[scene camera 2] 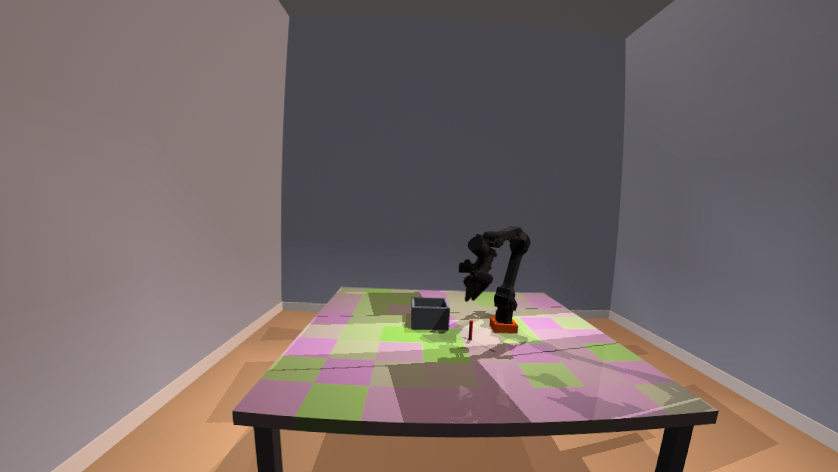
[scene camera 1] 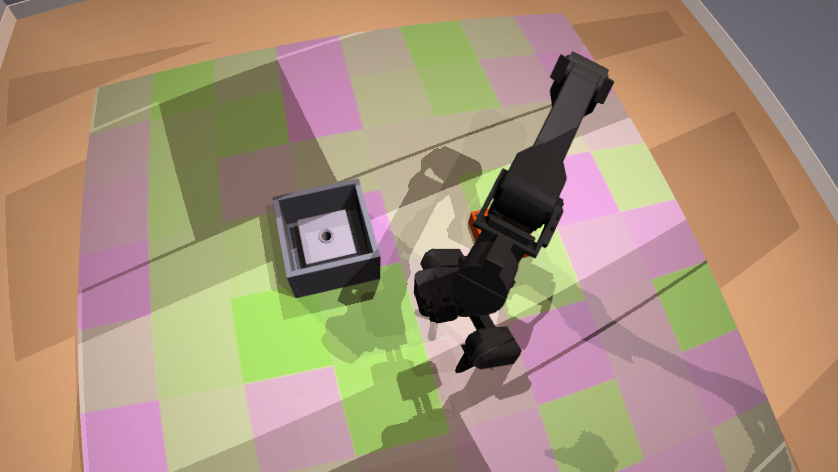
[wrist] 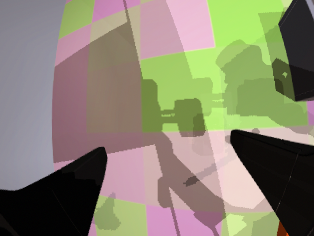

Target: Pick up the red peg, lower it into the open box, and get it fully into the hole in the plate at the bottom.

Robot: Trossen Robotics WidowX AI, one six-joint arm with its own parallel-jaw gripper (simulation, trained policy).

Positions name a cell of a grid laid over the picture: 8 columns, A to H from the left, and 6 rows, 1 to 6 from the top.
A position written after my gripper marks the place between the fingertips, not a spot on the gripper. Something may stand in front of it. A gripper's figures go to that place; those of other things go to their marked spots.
Labels:
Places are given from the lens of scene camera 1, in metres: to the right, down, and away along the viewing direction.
my gripper (scene camera 1: E5): 0.04, 0.15, 0.69
dark grey box (scene camera 1: C4): -0.19, 0.08, 0.84

